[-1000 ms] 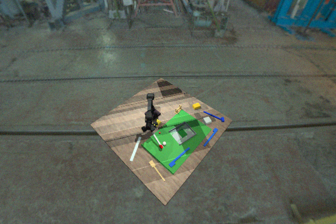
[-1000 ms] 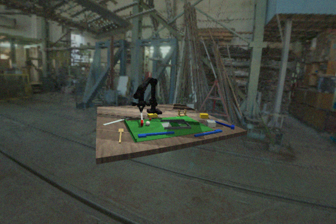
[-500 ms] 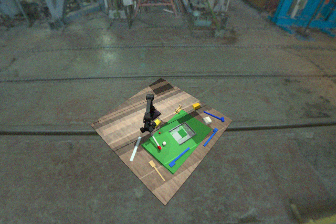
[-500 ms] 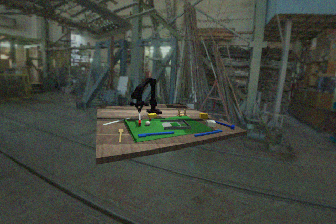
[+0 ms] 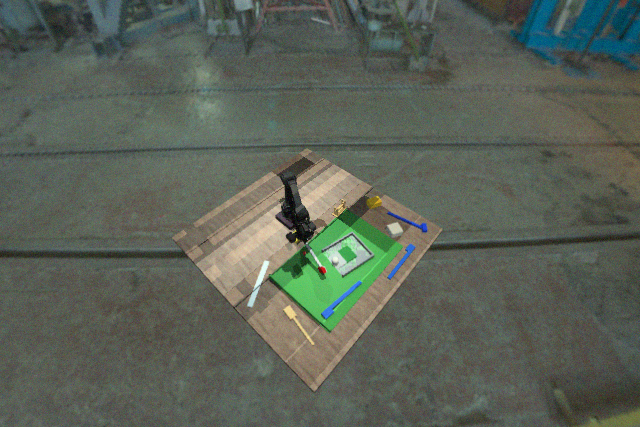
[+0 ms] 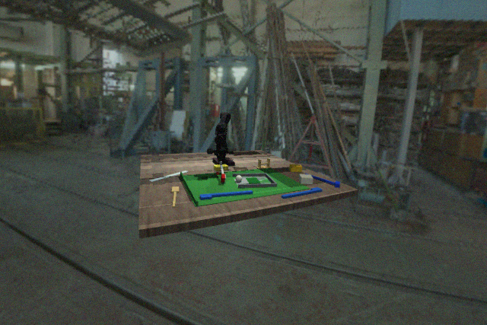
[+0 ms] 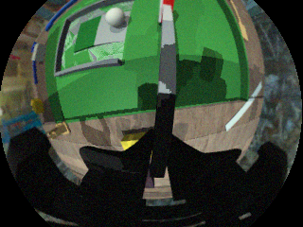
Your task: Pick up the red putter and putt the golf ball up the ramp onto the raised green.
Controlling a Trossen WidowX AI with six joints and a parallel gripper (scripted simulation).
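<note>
Now: the red putter 120 mm ahead of my gripper tip. The rest, counted from my gripper tip: green mat (230 mm ahead, 120 mm to the left, 70 mm below); pale strip (60 mm ahead, 350 mm to the right, 70 mm below); white golf ball (220 mm ahead, 100 mm to the left, 50 mm below).
</note>
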